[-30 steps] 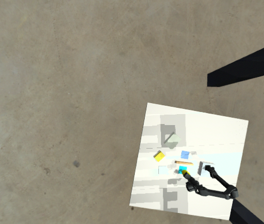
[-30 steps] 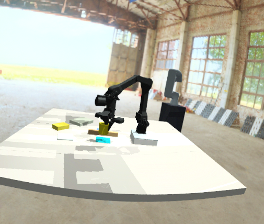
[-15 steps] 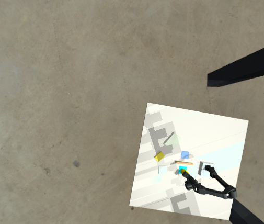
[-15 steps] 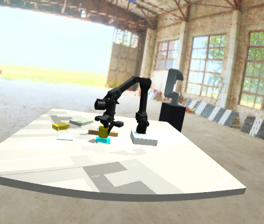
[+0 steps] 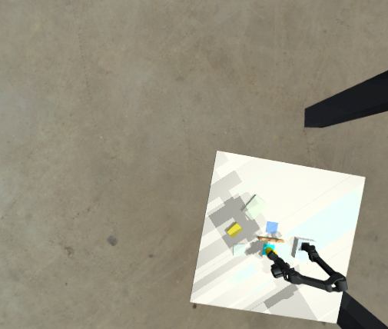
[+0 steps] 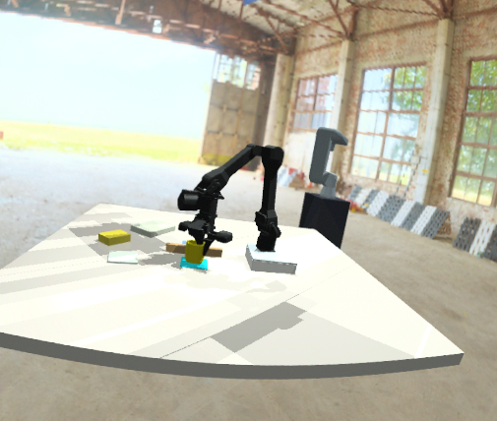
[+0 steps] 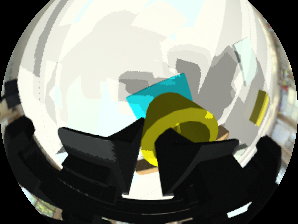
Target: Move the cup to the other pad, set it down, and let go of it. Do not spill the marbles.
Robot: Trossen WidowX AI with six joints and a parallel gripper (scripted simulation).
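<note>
Now: gripper tip 2 cm short of the yellow cup and 2 cm to the left of it. Also, from my gripper tip: cyan pad: 2 cm ahead, 2 cm to the right, 5 cm below; then brown wooden bar: 1 cm ahead, 12 cm to the right, 3 cm below; then light blue pad: 21 cm to the right, 5 cm below.
</note>
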